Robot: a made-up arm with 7 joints. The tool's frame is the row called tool. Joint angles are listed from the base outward.
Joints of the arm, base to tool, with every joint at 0 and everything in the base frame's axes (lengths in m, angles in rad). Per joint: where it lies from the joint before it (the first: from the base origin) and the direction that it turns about. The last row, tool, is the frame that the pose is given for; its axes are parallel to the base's.
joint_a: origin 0 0 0 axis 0 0.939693 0.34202
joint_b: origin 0 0 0 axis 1 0 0
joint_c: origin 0 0 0 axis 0 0 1
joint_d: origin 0.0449 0 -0.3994 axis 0 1 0
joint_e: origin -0.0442 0 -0.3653 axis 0 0 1
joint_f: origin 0 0 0 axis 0 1 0
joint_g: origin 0 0 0 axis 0 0 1
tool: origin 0 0 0
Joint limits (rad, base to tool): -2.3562..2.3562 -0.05..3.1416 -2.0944..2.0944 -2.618..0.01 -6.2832..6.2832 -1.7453..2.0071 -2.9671..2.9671
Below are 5 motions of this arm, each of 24 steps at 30 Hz.
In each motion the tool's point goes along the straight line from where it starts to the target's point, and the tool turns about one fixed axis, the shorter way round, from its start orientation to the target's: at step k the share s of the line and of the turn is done. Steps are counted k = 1, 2, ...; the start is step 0. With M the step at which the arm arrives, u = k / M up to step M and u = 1 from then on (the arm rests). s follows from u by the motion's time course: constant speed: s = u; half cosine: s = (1 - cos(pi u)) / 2; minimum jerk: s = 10 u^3 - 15 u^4 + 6 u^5.
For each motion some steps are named. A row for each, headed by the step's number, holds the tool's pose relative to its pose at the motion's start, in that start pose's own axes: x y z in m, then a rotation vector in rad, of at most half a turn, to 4 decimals.
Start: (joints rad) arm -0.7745 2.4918 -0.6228 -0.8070 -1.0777 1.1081 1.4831
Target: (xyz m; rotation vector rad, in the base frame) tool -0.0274 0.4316 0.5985 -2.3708 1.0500 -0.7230
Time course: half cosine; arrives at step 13
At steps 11, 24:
11: 0.0302 0.0572 -0.0775 0.2861 0.2704 0.2146
24: 0.0320 0.0607 -0.0822 0.3034 0.2869 0.2276

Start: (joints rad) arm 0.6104 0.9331 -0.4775 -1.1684 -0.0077 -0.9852 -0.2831
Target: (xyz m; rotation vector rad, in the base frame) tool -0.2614 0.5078 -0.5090 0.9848 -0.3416 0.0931
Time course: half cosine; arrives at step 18
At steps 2, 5, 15, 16, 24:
2: -0.0008 -0.0014 0.0067 0.0269 0.0411 0.0159
5: -0.0046 -0.0085 0.0398 0.1596 0.2432 0.0941
15: -0.0242 -0.0447 0.2077 0.8339 1.2706 0.4916
16: -0.0251 -0.0464 0.2158 0.8668 1.3207 0.5110
24: -0.0259 -0.0479 0.2226 0.8937 1.3618 0.5269

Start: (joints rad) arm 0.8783 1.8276 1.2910 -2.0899 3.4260 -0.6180 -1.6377
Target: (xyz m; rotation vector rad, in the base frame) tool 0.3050 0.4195 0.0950 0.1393 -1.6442 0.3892
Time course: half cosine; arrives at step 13
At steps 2, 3, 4, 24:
2: -0.0082 0.0105 0.0029 0.0155 0.0119 0.0126
3: -0.0180 0.0230 0.0063 0.0340 0.0261 0.0277
4: -0.0310 0.0395 0.0108 0.0585 0.0448 0.0475
24: -0.1434 0.1829 0.0499 0.2707 0.2076 0.2199

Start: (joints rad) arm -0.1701 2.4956 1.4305 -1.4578 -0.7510 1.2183 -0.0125
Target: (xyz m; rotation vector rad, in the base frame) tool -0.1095 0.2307 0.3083 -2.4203 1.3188 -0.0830
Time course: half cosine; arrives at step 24
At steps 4, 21, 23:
4: -0.0260 0.0054 0.0083 -0.0153 -0.0473 0.0037
21: -0.3736 0.0769 0.1197 -0.2192 -0.6790 0.0530
23: -0.3867 0.0796 0.1239 -0.2269 -0.7029 0.0549

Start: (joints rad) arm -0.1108 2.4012 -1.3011 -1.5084 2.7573 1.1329 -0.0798
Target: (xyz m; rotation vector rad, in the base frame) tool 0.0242 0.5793 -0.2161 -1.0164 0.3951 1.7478
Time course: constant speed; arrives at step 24
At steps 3, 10, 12, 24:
3: -0.0018 0.0085 -0.0395 -0.0867 0.0753 0.0935
10: -0.0061 0.0282 -0.1318 -0.2891 0.2509 0.3117
12: -0.0073 0.0338 -0.1581 -0.3469 0.3011 0.3740
24: -0.0146 0.0676 -0.3163 -0.6939 0.6022 0.7480

